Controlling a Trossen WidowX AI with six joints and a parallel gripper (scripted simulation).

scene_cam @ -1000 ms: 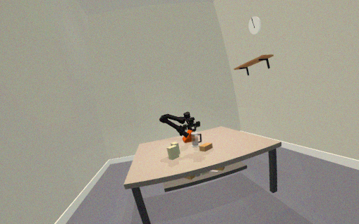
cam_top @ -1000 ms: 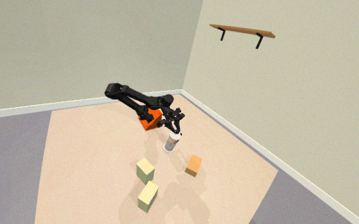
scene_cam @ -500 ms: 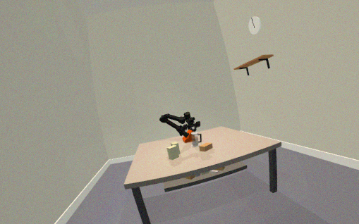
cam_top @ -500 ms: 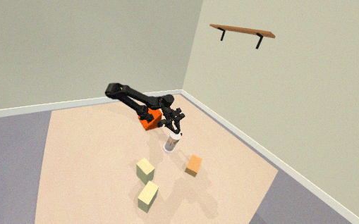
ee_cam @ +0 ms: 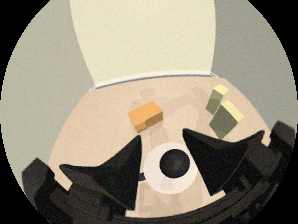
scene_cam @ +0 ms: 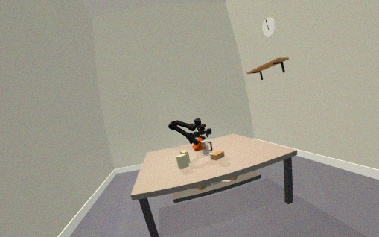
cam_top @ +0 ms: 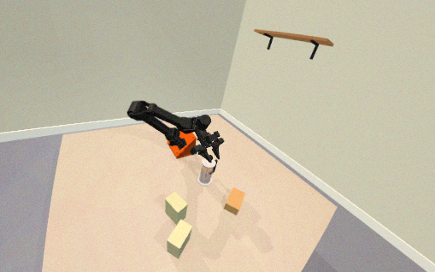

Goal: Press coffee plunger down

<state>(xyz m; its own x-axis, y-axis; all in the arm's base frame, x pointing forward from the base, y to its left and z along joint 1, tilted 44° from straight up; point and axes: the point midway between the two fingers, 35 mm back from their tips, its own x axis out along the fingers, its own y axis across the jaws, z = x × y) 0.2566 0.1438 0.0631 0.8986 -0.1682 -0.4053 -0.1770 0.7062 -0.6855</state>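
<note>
Now: gripper tip 9 cm above the coffee press and 3 cm past it.
</note>
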